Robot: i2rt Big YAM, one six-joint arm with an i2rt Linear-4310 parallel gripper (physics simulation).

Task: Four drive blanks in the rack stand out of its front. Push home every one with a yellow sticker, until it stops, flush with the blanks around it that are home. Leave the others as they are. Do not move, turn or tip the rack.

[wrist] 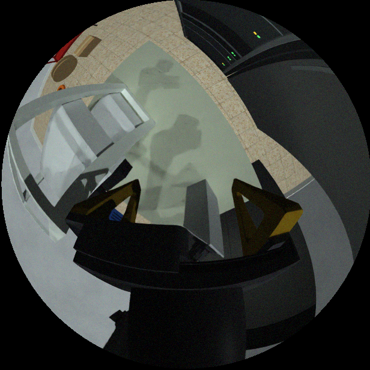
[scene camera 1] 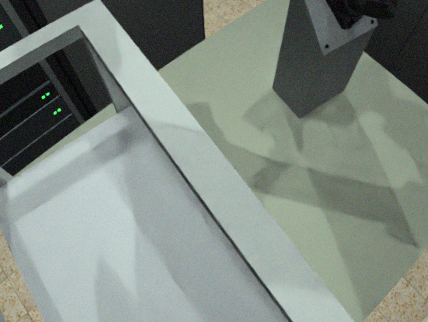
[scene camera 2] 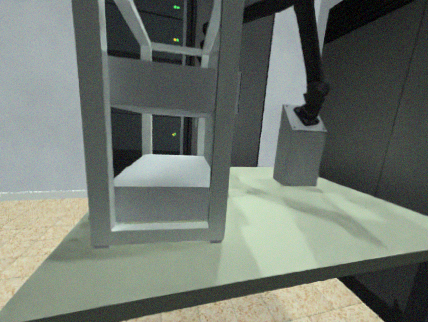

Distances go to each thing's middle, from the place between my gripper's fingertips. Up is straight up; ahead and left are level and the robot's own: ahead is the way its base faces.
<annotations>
My gripper is now 390 mm to the right of the rack (scene camera 1: 144, 210), 230 mm short of it and 230 mm above it.
</annotations>
